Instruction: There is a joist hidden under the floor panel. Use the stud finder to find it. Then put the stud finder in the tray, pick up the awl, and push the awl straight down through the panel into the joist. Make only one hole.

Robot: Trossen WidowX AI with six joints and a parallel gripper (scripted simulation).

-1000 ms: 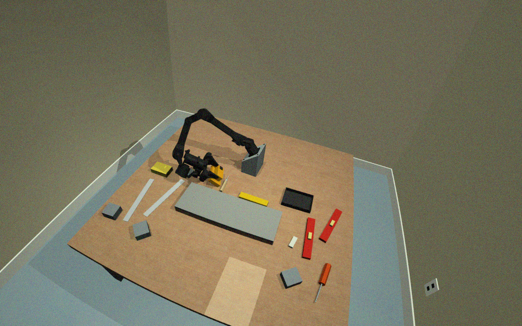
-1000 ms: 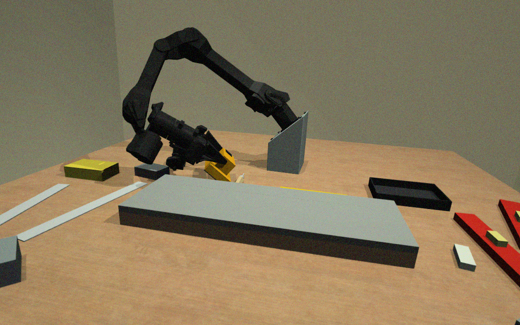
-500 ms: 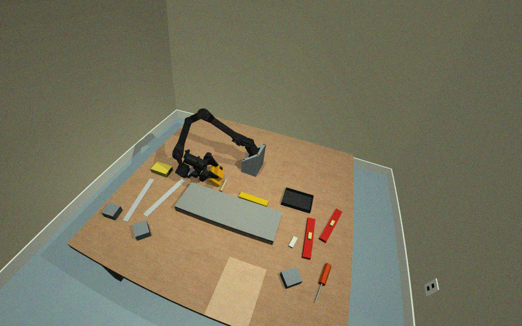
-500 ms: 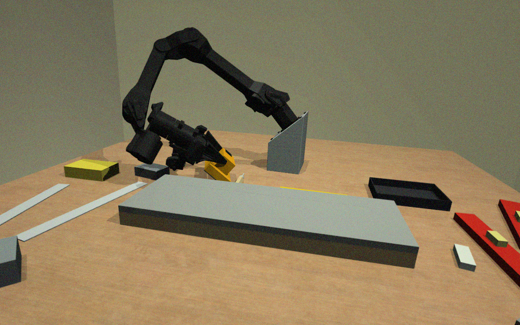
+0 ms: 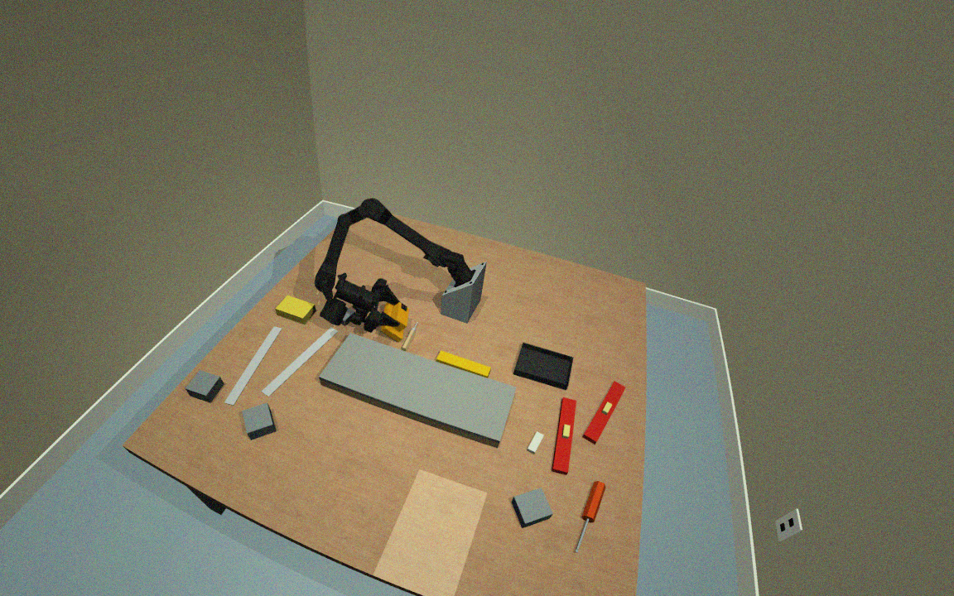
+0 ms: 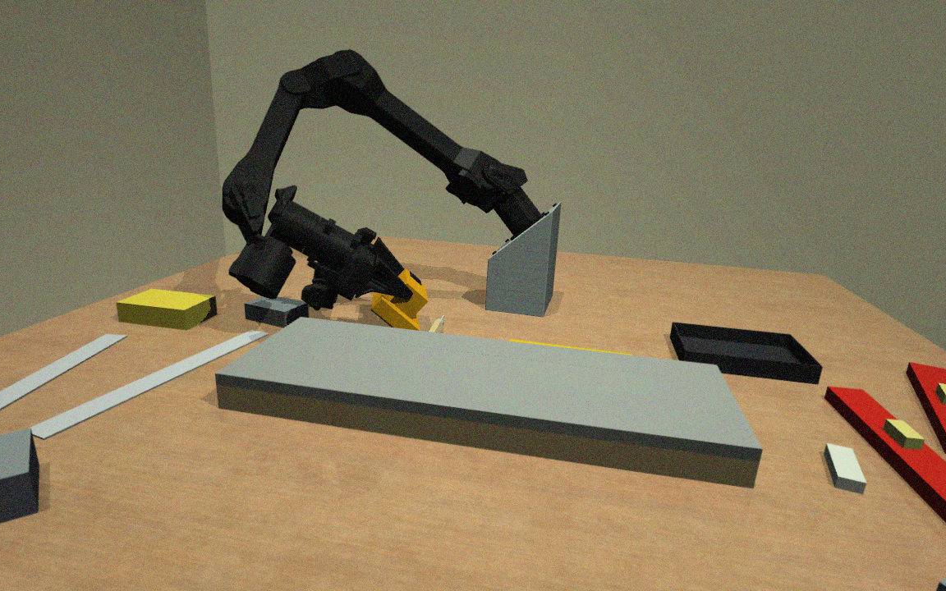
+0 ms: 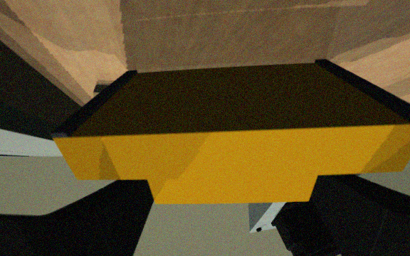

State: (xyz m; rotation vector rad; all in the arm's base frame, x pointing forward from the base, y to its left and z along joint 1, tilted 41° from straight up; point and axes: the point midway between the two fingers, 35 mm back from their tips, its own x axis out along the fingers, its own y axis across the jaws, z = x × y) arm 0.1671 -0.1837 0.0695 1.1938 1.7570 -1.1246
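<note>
Right now my gripper tip is 10 mm past the yellow stud finder. From my gripper tip the other things lie so: thin yellow bar 70 mm ahead, 230 mm to the left, 50 mm below; then awl 10 mm ahead, 40 mm to the left, 50 mm below; then grey block 30 mm ahead, 200 mm to the right, 50 mm below.
</note>
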